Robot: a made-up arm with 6 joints. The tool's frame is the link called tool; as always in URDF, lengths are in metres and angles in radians. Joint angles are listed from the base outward.
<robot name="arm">
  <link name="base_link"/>
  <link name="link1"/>
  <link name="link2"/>
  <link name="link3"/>
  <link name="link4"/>
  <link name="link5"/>
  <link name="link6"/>
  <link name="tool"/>
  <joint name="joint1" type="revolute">
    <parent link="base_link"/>
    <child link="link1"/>
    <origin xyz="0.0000 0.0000 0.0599" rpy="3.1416 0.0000 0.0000"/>
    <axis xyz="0 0 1"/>
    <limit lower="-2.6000" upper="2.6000"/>
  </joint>
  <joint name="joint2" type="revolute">
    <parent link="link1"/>
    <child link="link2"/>
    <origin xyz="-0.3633 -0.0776 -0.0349" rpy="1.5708 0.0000 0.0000"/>
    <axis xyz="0 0 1"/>
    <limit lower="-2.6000" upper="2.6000"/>
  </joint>
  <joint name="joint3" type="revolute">
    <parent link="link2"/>
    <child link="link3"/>
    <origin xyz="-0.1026 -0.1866 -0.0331" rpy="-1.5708 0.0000 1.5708"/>
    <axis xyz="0 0 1"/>
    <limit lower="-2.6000" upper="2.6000"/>
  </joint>
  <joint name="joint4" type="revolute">
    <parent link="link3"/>
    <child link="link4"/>
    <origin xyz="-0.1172 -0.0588 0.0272" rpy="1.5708 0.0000 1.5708"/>
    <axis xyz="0 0 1"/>
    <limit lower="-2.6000" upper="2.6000"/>
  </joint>
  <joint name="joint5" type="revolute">
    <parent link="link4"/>
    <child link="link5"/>
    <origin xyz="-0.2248 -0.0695 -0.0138" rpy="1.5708 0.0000 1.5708"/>
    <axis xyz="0 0 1"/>
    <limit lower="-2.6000" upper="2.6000"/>
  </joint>
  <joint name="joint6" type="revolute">
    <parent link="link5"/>
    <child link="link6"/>
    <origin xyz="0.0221 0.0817 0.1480" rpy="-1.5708 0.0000 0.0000"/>
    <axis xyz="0 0 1"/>
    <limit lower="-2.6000" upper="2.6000"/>
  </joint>
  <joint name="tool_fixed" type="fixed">
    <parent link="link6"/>
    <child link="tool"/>
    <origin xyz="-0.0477 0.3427 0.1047" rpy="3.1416 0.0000 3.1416"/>
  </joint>
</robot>
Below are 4 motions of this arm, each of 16 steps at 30 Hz.
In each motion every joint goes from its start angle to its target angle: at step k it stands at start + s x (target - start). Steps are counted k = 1, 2, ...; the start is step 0. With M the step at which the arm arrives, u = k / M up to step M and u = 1 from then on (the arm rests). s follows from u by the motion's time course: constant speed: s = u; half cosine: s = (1 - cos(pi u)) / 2; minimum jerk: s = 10 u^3 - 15 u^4 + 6 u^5.
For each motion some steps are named. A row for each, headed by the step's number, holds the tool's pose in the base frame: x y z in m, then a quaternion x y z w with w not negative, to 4 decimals.
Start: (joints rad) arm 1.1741 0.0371 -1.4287 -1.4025 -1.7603 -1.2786
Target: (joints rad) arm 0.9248 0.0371 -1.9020 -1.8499 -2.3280 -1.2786
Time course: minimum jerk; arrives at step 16
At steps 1, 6, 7, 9, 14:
1: -0.6804 0.4823 0.4104 0.1622 0.1054 0.7326 0.6526
6: -0.7315 0.4199 0.3772 0.1075 0.1472 0.7573 0.6271
7: -0.7495 0.3976 0.3636 0.0853 0.1626 0.7630 0.6198
9: -0.7844 0.3556 0.3335 0.0388 0.1925 0.7679 0.6098
14: -0.8318 0.3057 0.2824 -0.0279 0.2303 0.7578 0.6099

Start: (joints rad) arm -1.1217 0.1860 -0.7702 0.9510 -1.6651 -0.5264
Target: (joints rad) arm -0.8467 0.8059 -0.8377 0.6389 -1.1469 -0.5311
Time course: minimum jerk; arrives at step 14
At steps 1, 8, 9, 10, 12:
1: -0.1394 -0.0527 0.7200 0.2859 0.8843 0.2024 0.3086
8: -0.1264 0.1334 0.6424 0.2941 0.8621 0.1194 0.3950
9: -0.1175 0.1643 0.6222 0.2957 0.8575 0.1041 0.4080
10: -0.1087 0.1886 0.6042 0.2973 0.8535 0.0915 0.4181
12: -0.0970 0.2159 0.5814 0.2993 0.8487 0.0766 0.4293

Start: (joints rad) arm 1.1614 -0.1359 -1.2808 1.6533 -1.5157 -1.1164
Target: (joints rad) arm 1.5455 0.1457 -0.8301 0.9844 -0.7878 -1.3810
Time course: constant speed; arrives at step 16
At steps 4, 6, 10, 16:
4: -0.2998 0.2160 0.6887 0.8557 -0.4047 -0.1805 0.2673
6: -0.2357 0.2577 0.7283 0.8170 -0.4206 -0.2161 0.3300
10: -0.0910 0.3321 0.7770 0.7286 -0.4349 -0.2801 0.4489
16: 0.1354 0.4130 0.7726 0.5808 -0.4137 -0.3493 0.6078

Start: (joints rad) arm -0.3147 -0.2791 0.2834 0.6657 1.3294 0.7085
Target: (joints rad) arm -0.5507 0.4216 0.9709 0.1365 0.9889 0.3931
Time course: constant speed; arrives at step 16
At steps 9, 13, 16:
9: -0.2157 0.3362 0.2579 -0.0824 -0.6181 0.0169 0.7816
13: -0.2821 0.3121 0.0753 -0.1650 -0.5161 0.1907 0.8185
16: -0.3540 0.2438 -0.0399 -0.2244 -0.4261 0.3210 0.8155

